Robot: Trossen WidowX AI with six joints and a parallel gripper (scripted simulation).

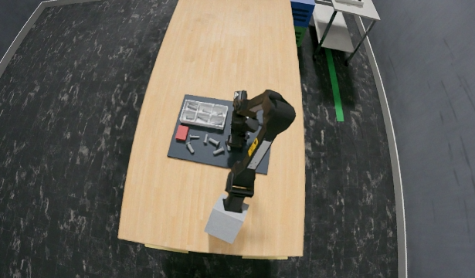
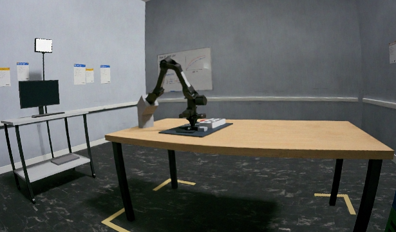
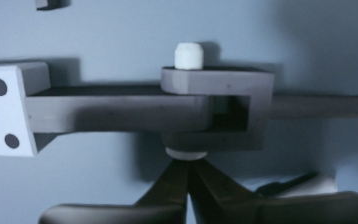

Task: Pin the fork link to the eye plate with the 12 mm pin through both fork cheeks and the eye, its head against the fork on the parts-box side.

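My hand is 40 mm to the left of the eye plate and 30 mm above it. The rest, counted from my hand: long dark bar (110 mm to the right, 30 mm below); then pin (50 mm behind, 50 mm to the left, 30 mm below); then dark mat (20 mm ahead, 60 mm to the left, 40 mm below).
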